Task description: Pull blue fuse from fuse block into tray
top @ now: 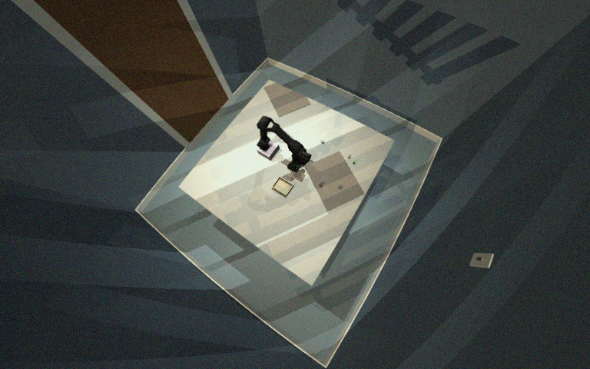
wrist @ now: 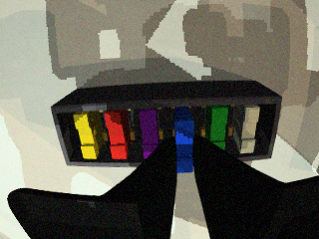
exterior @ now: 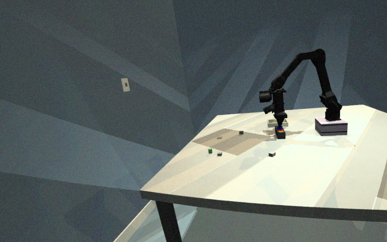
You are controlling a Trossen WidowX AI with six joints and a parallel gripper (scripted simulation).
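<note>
Now: gripper tip 21 cm to the left of the tray, 5 cm above it and 2 cm past it. The rest, counted from my gripper tip: blue fuse: 1 cm below.
</note>
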